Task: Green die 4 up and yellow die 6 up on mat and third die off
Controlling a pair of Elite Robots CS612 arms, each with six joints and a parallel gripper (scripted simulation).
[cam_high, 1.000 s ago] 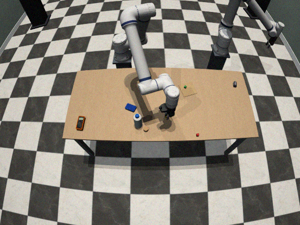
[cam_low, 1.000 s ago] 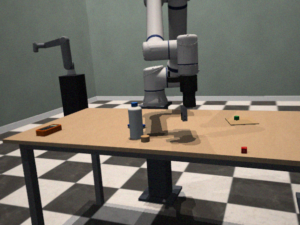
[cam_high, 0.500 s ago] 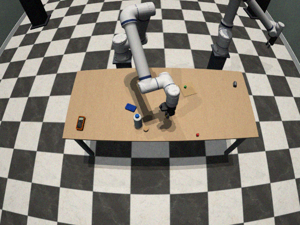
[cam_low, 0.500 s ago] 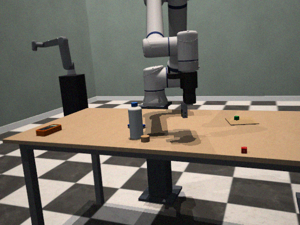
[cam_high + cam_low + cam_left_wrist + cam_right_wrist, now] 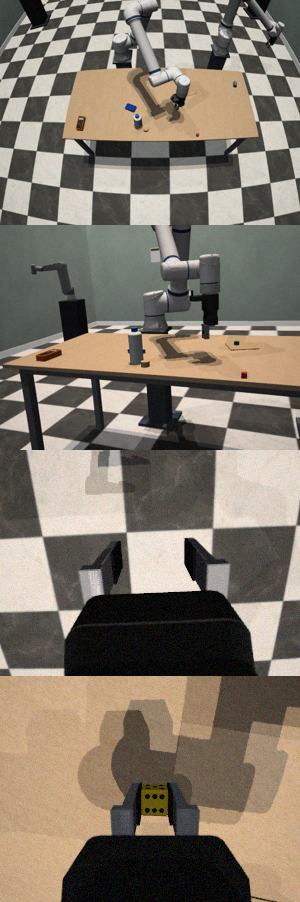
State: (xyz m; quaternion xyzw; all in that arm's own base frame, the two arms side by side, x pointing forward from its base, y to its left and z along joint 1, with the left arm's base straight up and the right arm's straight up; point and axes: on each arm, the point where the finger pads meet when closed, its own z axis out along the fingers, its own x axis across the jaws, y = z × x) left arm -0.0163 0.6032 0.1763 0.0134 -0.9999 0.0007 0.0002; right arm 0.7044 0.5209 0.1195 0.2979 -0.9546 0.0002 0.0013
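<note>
Now: right hand 250 mm past the thin tan mat, 170 mm to the right of it and 120 mm above it. Also, from my right hand: yellow die 10 mm below; round wooden piece 110 mm ahead, 260 mm to the right, 110 mm below; red die 220 mm ahead, 150 mm to the left, 110 mm below.
</note>
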